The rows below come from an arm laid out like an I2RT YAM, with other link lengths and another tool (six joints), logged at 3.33 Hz.
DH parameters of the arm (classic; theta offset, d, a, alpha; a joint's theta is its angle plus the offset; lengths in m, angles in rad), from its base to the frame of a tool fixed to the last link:
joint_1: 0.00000 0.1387 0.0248 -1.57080
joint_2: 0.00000 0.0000 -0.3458 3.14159
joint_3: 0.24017 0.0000 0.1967 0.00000
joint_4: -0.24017 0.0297 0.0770 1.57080
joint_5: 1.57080 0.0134 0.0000 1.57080
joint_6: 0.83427 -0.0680 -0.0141 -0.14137
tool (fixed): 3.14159 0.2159 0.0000 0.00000
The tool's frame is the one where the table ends.
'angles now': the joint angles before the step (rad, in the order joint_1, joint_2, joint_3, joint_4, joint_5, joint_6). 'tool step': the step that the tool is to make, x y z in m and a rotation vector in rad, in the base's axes. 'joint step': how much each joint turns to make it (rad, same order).
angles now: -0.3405, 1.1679, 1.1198, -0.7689, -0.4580, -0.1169
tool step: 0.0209, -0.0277, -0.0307, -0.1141, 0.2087, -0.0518
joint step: 0.0196, 0.1564, 0.0704, -0.0948, 0.1822, -0.0556
